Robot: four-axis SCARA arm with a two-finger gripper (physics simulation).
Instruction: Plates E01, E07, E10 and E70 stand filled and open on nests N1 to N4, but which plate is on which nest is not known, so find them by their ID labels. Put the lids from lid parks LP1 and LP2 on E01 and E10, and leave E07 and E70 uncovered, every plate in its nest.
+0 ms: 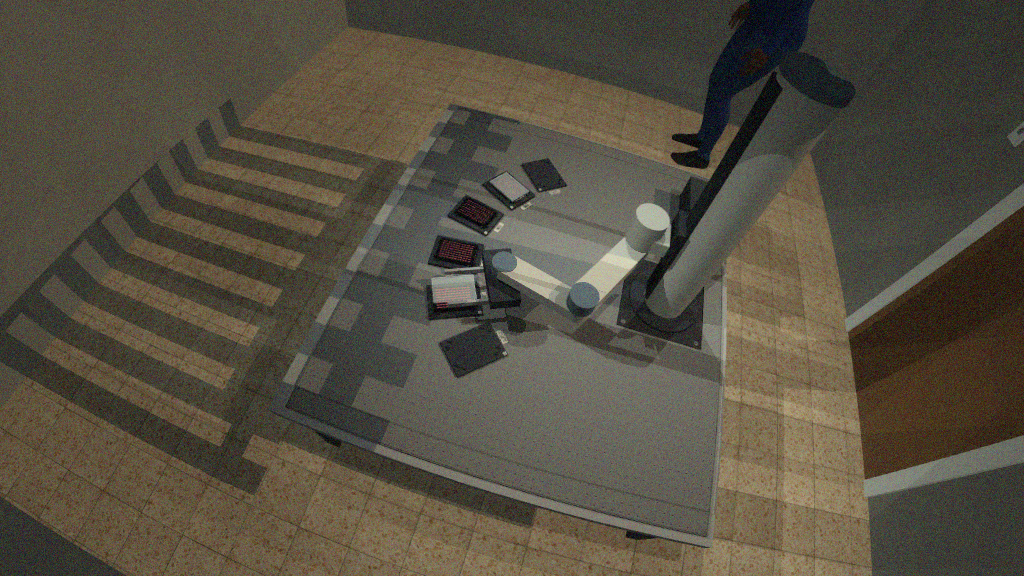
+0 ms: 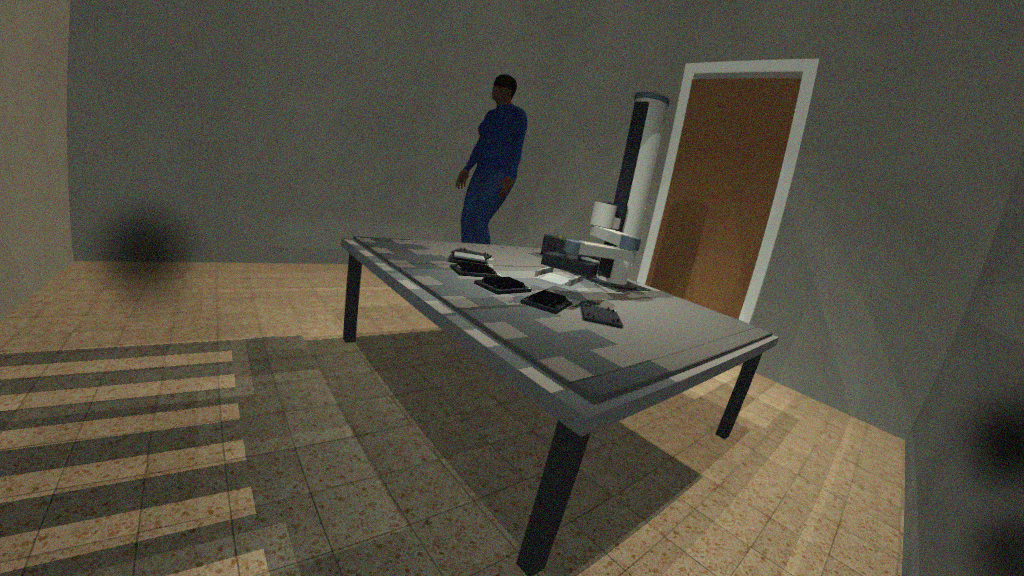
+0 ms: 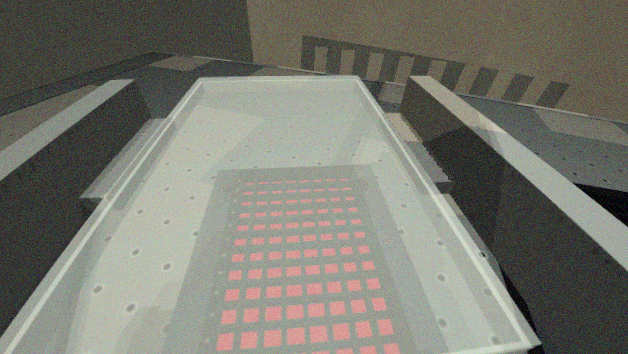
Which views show my gripper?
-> Image 1, image 2 and image 3: all of them.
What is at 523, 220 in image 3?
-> My gripper.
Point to a dark lid park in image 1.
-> At 475, 348
